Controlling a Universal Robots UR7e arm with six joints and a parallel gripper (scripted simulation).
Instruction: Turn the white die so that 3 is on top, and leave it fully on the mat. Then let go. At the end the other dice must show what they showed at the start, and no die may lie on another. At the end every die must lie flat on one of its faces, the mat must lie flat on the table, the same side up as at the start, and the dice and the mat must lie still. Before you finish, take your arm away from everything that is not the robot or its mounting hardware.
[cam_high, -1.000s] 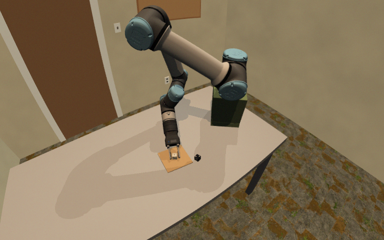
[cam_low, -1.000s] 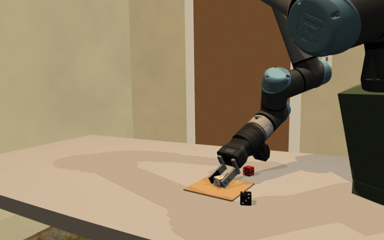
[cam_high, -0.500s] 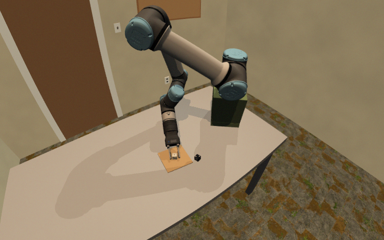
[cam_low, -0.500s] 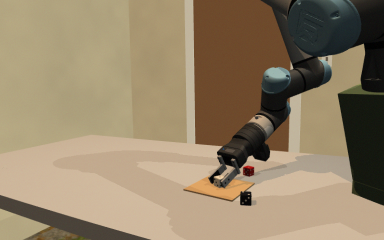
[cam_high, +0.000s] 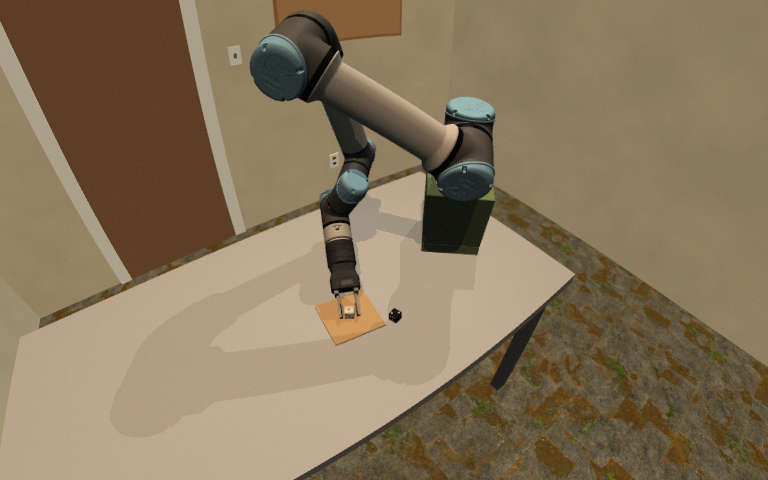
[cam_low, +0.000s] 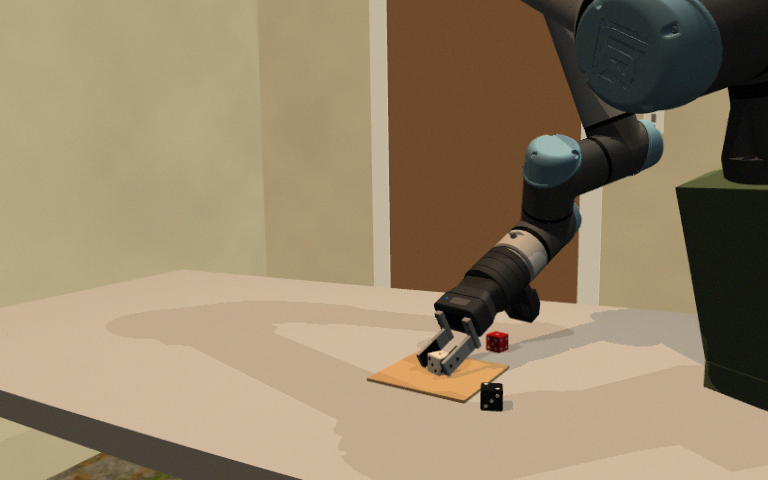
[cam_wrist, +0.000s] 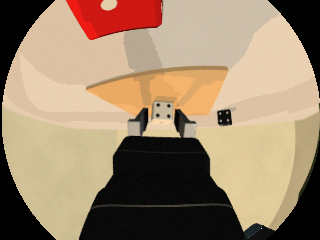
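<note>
My gripper is now 10 mm above the white die. The rest, counted from my hand: orange mat (20 mm below); then black die (100 mm behind, 60 mm to the left, 10 mm below); then red die (20 mm behind, 140 mm to the right, 10 mm below).
</note>
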